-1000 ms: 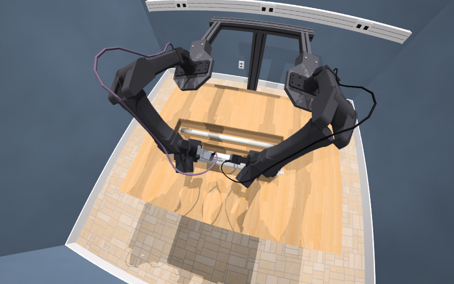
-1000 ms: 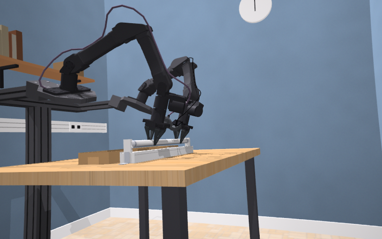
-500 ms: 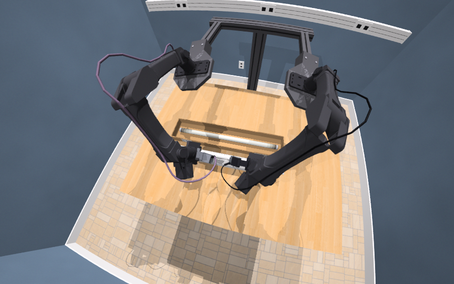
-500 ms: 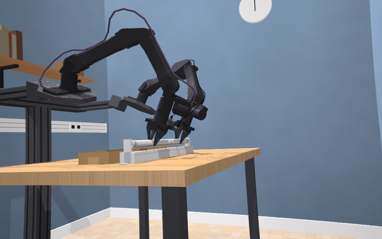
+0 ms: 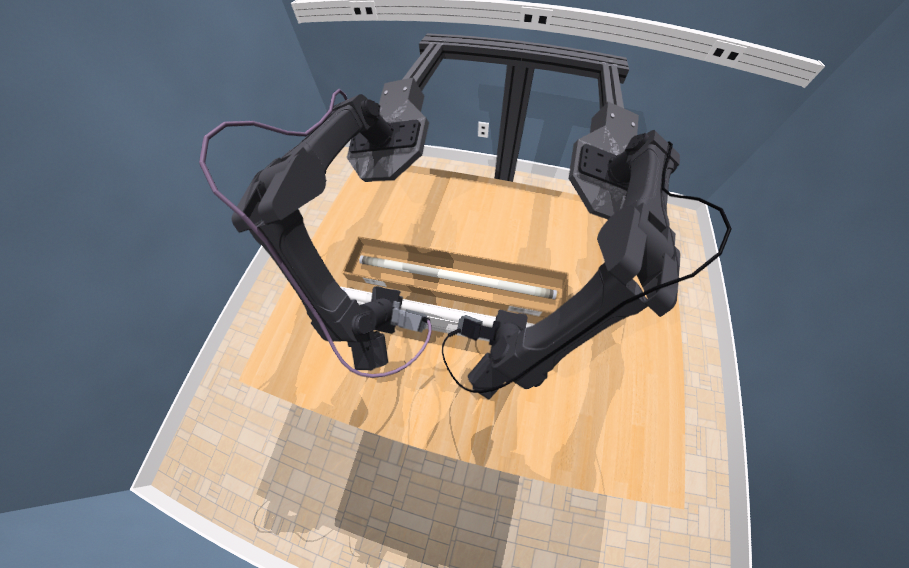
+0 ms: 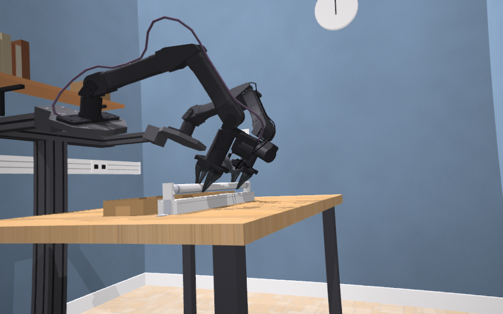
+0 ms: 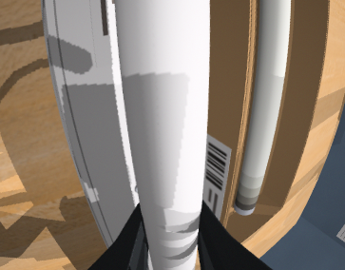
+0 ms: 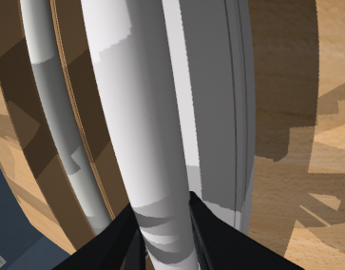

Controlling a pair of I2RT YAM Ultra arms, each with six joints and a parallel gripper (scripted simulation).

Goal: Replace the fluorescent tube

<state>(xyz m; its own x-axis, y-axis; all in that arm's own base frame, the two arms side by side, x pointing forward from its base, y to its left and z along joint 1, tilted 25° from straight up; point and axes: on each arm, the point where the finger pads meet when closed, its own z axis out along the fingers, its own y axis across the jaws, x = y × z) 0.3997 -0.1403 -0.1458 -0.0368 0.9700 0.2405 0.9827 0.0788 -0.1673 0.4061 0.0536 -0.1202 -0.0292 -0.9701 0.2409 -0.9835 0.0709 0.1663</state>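
Now: the LED tube 12 cm to the left of my right hand. Also, from my right hand: light fixture 12 cm to the left, 1 cm below; brown carton 14 cm behind, 12 cm to the left, 4 cm below; old fluorescent tube 14 cm behind, 12 cm to the left, 5 cm below.
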